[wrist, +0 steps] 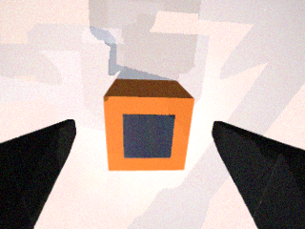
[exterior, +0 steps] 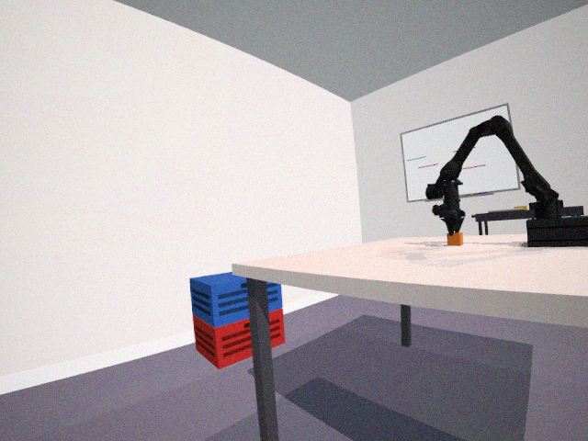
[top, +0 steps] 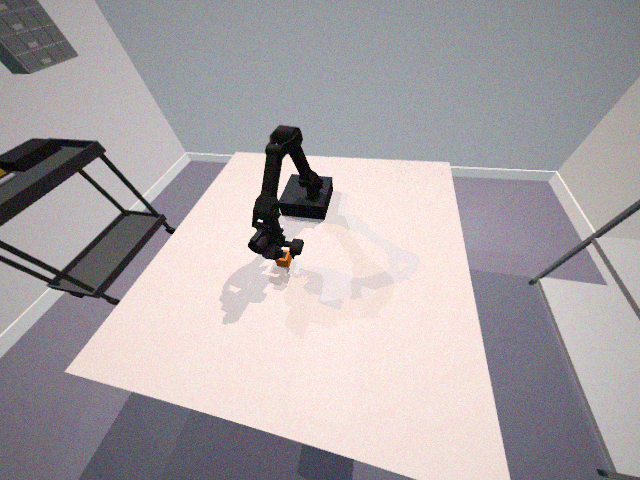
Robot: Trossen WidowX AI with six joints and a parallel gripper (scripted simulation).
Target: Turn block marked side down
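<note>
The orange block is right at my gripper tip.
</note>
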